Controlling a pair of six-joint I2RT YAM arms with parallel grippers.
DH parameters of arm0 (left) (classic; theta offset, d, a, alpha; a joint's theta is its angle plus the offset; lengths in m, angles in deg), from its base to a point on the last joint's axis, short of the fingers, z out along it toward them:
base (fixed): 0 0 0 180
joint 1: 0 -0.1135 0.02 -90
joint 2: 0 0 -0.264 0
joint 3: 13.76 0 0.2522 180
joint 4: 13.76 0 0.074 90
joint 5: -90 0 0 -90
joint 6: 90 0.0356 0 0
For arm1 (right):
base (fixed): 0 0 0 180
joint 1: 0 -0.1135 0.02 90
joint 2: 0 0 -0.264 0
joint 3: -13.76 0 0.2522 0
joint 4: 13.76 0 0.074 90
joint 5: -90 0 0 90
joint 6: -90 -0.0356 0 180
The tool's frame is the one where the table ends.
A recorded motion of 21 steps. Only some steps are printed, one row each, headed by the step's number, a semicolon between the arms.
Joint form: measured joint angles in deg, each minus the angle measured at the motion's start. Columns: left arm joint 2, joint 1, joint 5, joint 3, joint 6, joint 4; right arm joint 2, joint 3, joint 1, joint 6, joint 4, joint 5.
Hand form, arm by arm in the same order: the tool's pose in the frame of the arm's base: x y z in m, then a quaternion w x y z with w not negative. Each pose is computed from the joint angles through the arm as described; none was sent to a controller.
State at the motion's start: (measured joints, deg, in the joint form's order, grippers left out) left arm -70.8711 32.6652 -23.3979 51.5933 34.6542 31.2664; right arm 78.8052 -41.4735 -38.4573 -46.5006 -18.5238 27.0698
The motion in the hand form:
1: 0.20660 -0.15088 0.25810 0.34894 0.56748 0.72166 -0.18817; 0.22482 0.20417 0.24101 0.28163 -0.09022 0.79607 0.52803
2: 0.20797 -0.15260 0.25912 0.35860 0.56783 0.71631 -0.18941; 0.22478 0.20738 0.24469 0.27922 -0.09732 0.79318 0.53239
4: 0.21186 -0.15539 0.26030 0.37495 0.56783 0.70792 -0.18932; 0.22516 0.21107 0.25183 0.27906 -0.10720 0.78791 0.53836
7: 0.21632 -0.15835 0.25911 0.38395 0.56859 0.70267 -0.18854; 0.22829 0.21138 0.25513 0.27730 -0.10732 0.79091 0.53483
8: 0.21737 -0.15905 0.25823 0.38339 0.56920 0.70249 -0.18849; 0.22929 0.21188 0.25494 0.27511 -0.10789 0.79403 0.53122
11: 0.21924 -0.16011 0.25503 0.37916 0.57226 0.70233 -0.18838; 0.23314 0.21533 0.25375 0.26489 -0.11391 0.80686 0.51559
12: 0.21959 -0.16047 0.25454 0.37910 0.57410 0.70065 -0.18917; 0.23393 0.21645 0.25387 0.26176 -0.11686 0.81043 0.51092
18: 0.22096 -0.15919 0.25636 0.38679 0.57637 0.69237 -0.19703; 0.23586 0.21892 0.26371 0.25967 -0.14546 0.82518 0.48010
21: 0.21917 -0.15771 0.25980 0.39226 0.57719 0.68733 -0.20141; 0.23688 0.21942 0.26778 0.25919 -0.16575 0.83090 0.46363
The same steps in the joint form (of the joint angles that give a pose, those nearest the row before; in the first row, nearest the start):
1: -0.09 0.26 -0.35 -0.11 -0.33 -2.23; 0.50 -1.20 -0.63 0.09 0.63 0.92
2: -0.20 0.39 -0.55 -0.17 -0.39 -3.67; 0.70 -2.10 -1.05 0.20 0.98 1.46
4: -0.72 0.42 -0.74 -0.18 -0.35 -6.27; 0.77 -3.56 -1.46 0.48 1.64 2.17
7: -1.73 0.42 -0.83 -0.11 -0.17 -8.33; 1.07 -4.90 -1.11 0.90 3.37 2.38
8: -2.08 0.42 -0.85 -0.04 -0.09 -8.53; 1.33 -5.36 -1.07 1.25 4.26 2.36
11: -2.86 0.37 -0.98 -0.04 0.37 -8.68; 2.67 -7.43 -1.12 2.99 8.07 2.29
12: -3.02 0.37 -1.18 -0.04 0.61 -8.79; 2.99 -8.11 -1.18 3.61 9.33 2.29
18: -2.89 -0.20 -2.75 -0.04 1.16 -9.51; 3.30 -12.46 -1.35 8.96 17.82 1.73
21: -2.08 -0.35 -3.52 -0.07 1.27 -9.42; 3.58 -14.53 -1.31 12.39 21.95 1.68

